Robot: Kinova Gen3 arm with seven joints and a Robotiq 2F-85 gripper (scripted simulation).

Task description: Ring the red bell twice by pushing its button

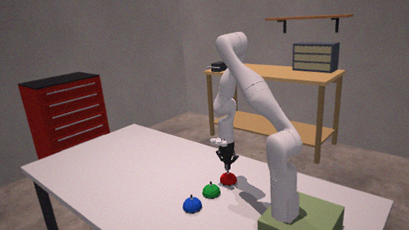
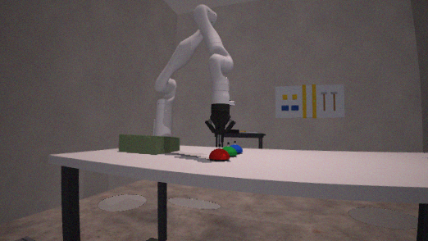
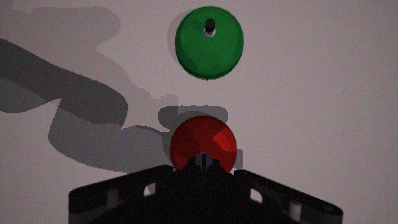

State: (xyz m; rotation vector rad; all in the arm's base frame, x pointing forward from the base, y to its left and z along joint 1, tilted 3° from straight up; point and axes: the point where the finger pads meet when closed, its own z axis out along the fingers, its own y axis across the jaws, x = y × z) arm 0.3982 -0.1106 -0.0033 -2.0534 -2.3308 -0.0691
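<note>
Now: the red bell 4 cm below my hand. Also, from my hand: green bell (2 cm behind, 13 cm to the left, 4 cm below); then blue bell (3 cm behind, 26 cm to the left, 4 cm below).
</note>
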